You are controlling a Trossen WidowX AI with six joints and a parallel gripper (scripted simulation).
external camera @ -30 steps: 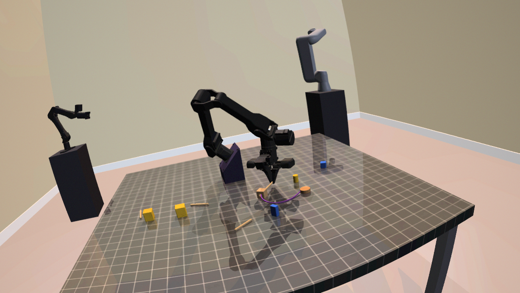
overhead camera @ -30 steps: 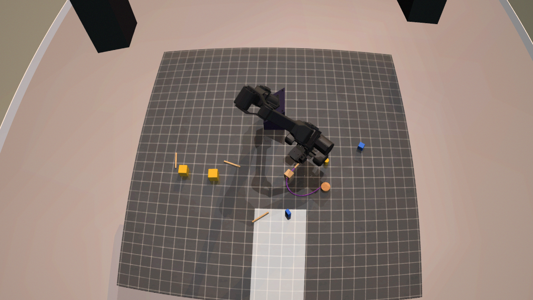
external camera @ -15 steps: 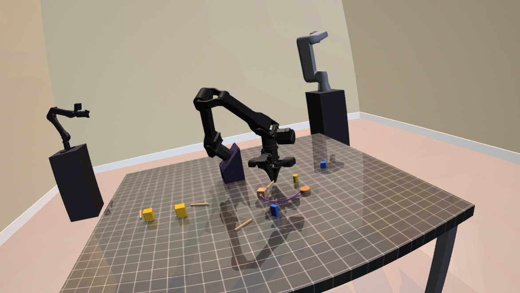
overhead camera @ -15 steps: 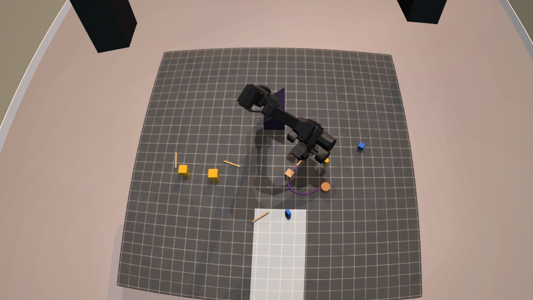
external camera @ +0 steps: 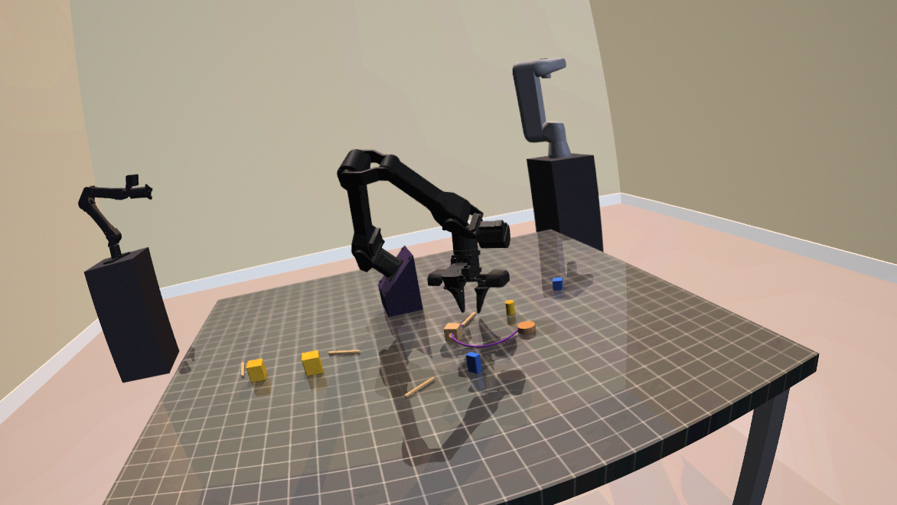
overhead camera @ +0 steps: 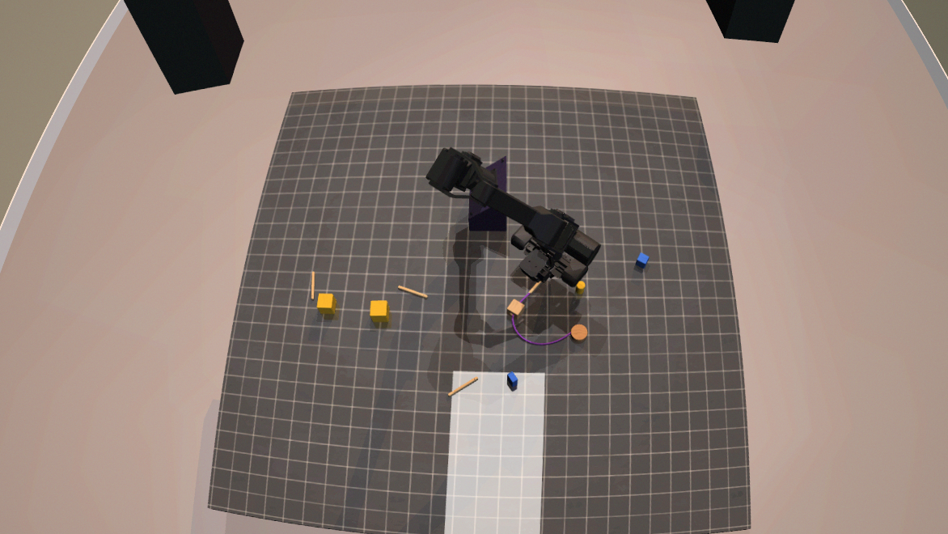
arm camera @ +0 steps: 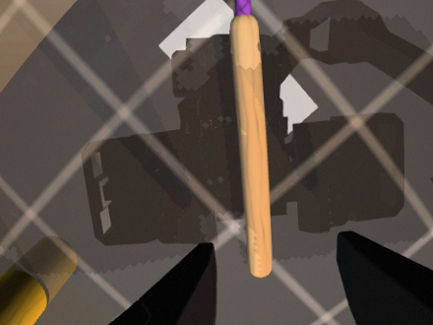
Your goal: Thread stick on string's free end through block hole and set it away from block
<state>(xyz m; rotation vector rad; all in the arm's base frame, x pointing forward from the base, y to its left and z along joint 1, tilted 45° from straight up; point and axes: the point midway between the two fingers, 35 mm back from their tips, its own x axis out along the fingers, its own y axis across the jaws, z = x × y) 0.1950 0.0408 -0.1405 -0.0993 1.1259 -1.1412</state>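
Now: gripper tip 3 cm short of the thin stick and 3 cm to the left of it. The rest, counted from my gripper tip: yellow cylinder (5 cm ahead, 8 cm to the left, 1 cm above); wooden block (10 cm ahead, 8 cm to the right, 1 cm above); round wooden button (16 cm ahead, 7 cm to the left).
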